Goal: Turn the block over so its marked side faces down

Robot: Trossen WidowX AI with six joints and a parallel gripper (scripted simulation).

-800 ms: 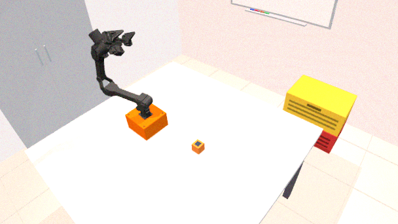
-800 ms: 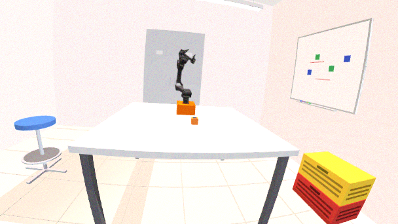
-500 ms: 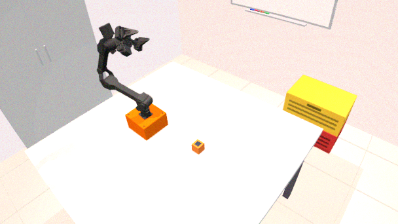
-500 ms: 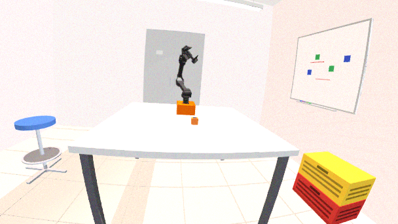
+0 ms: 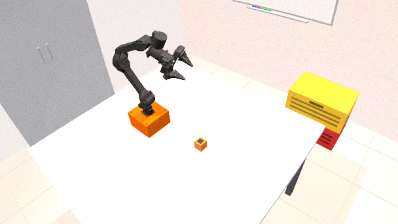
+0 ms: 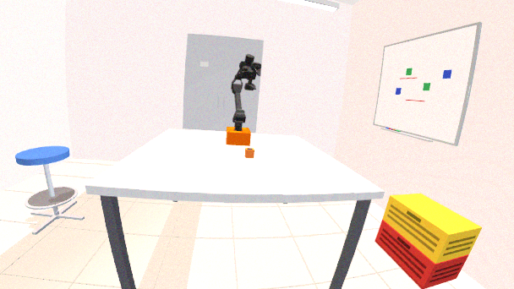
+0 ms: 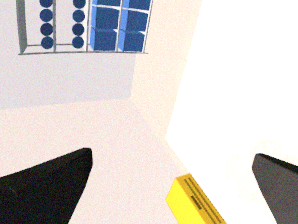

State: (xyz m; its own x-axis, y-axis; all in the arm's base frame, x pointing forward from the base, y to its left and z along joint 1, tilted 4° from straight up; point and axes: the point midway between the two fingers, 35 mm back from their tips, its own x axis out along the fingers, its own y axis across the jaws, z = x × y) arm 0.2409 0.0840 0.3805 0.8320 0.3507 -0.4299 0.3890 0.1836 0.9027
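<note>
Right now the orange block is 41 cm below my gripper tip, 6 cm ahead of it and 2 cm to the right of it.
</note>
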